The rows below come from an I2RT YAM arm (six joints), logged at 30 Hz.
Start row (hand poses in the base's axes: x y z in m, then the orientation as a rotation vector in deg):
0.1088 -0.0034 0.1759 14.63 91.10 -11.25
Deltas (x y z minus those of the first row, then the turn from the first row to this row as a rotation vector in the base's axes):
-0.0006 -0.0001 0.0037 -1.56 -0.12 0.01
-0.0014 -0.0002 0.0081 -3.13 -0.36 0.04
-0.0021 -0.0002 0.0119 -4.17 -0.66 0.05
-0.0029 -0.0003 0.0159 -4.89 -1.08 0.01
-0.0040 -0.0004 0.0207 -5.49 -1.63 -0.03
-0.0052 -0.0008 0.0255 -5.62 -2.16 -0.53
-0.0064 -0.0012 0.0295 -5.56 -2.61 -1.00
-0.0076 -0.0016 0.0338 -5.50 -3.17 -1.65
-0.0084 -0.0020 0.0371 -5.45 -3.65 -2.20
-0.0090 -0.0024 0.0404 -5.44 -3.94 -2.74
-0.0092 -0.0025 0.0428 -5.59 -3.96 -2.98
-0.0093 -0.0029 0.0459 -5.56 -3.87 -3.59
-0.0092 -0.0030 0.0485 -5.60 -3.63 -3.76
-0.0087 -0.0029 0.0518 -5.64 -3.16 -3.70
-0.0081 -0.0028 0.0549 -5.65 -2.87 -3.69
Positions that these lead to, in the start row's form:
0.1082 -0.0035 0.1796 13.42 90.77 -12.46
0.1074 -0.0036 0.1840 12.19 90.31 -13.63
0.1067 -0.0036 0.1878 11.40 89.85 -14.39
0.1059 -0.0037 0.1918 10.90 89.32 -14.92
0.1048 -0.0038 0.1966 10.51 88.68 -15.33
0.1036 -0.0042 0.2014 10.84 88.09 -15.72
0.1024 -0.0046 0.2054 11.29 87.60 -15.96
0.1012 -0.0050 0.2097 11.89 86.99 -16.32
0.1004 -0.0054 0.2130 12.39 86.46 -16.63
0.0998 -0.0058 0.2163 12.84 86.12 -16.98
0.0996 -0.0059 0.2187 12.92 86.05 -17.28
0.0995 -0.0063 0.2218 13.42 86.07 -17.74
0.0996 -0.0064 0.2244 13.50 86.28 -17.94
0.1001 -0.0063 0.2277 13.40 86.74 -18.01
0.1007 -0.0062 0.2308 13.36 87.03 -18.06

